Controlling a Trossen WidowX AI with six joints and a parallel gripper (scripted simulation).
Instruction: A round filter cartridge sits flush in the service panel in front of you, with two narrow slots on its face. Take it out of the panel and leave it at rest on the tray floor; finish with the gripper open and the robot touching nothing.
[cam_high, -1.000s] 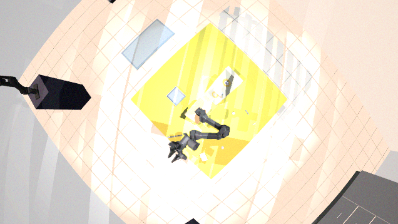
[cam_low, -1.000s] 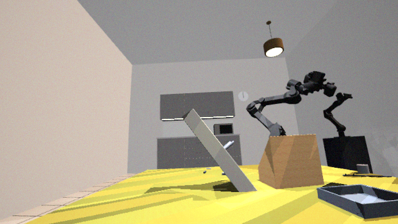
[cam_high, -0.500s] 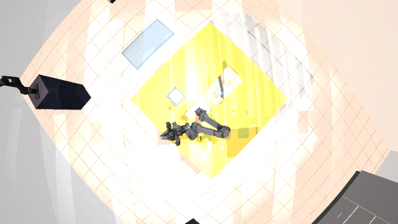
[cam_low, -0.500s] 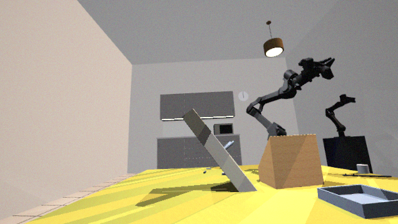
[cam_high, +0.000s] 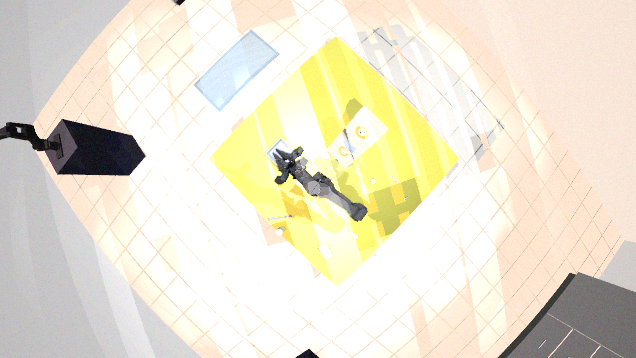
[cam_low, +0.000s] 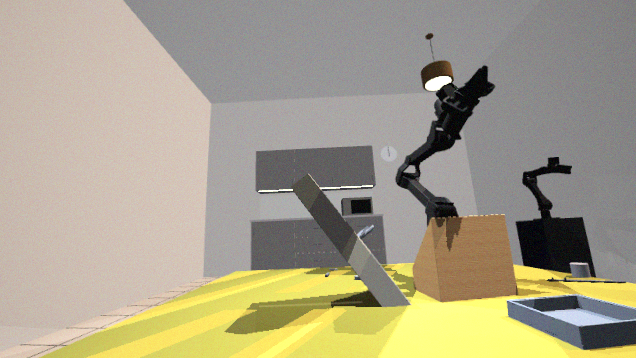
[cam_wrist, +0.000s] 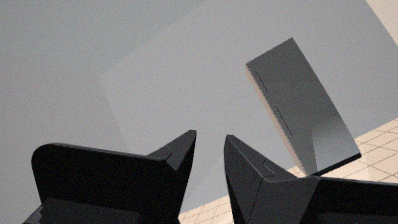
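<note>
Right now the round filter cartridge is 420 mm ahead of my gripper tip, 160 mm to the right of it and 320 mm below it. Also, from my gripper tip: tray: 20 mm behind, 90 mm to the left, 560 mm below; grey service panel: 380 mm ahead, 170 mm to the right, 390 mm below.
</note>
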